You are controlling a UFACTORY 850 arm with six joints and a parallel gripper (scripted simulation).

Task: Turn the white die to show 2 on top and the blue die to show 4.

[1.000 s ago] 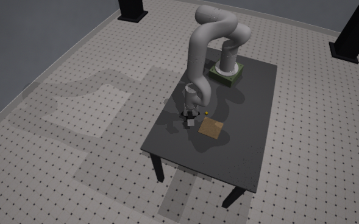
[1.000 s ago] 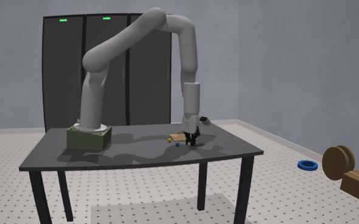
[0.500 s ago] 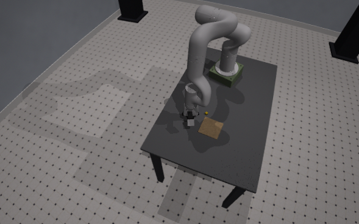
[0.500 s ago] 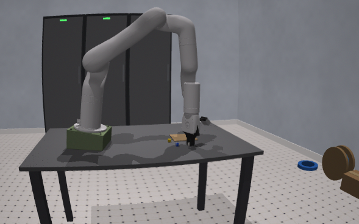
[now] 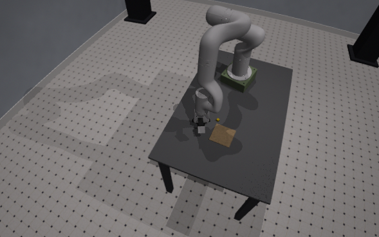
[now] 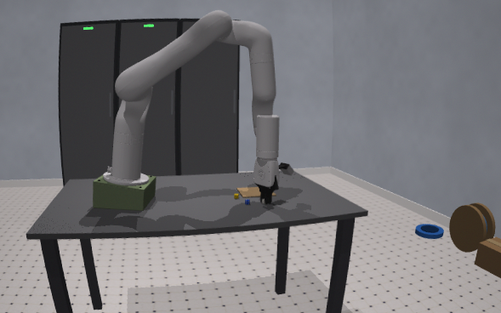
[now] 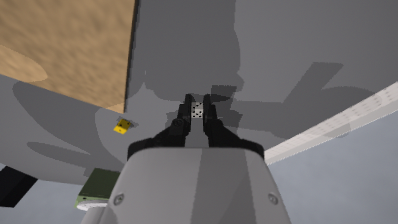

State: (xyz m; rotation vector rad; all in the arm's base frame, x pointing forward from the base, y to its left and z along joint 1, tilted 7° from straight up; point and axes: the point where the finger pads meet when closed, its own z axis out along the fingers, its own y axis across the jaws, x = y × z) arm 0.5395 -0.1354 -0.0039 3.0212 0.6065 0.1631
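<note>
Right now the blue die is 70 mm behind my hand, 10 mm to the left of it and 10 mm below it. From my hand the other things lie so: yellow die (90 mm behind, 90 mm to the left, 10 mm below); white die (10 mm behind, 10 mm below); tan mat (10 mm ahead, 160 mm to the left, 20 mm below).
</note>
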